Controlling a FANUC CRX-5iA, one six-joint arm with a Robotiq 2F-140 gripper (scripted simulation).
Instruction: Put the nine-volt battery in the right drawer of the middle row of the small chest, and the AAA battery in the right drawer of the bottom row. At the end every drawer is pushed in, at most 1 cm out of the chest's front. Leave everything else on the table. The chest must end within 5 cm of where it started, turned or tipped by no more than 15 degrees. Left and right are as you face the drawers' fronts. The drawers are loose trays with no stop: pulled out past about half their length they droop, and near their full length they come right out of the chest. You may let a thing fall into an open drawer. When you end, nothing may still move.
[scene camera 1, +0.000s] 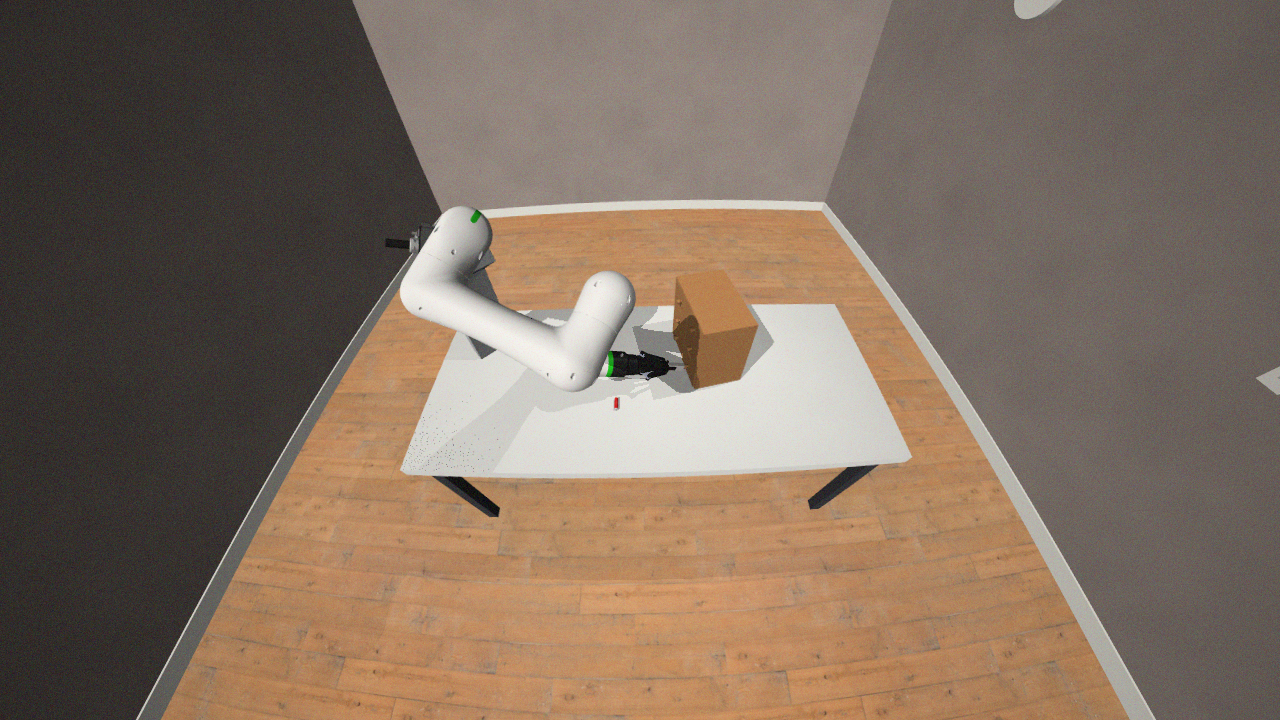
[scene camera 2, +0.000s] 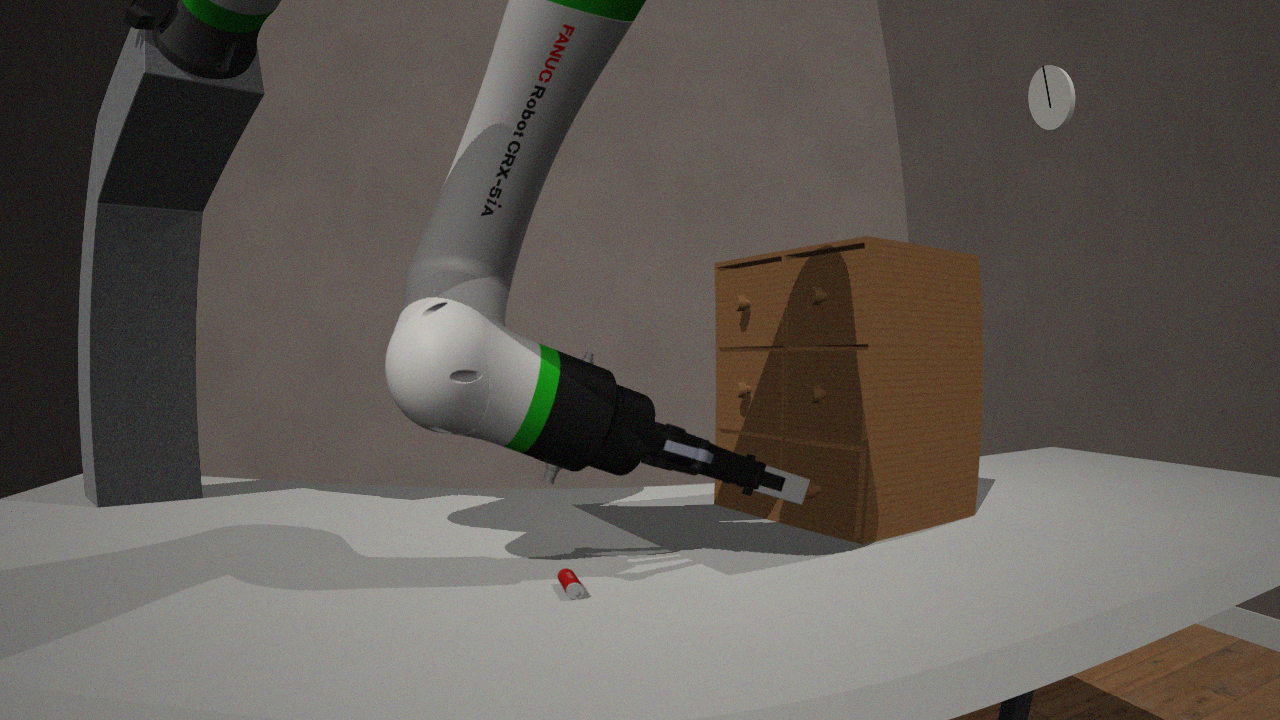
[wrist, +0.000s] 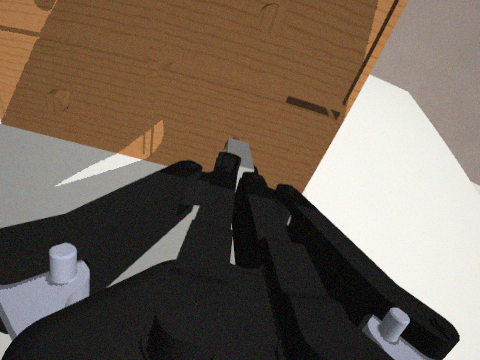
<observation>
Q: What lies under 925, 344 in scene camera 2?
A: A small wooden chest.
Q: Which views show my gripper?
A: Scene camera 1, scene camera 2 and the wrist view: all of them.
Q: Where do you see a small wooden chest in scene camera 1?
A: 728, 327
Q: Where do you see my gripper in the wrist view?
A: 234, 156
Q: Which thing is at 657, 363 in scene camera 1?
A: My gripper.
</observation>
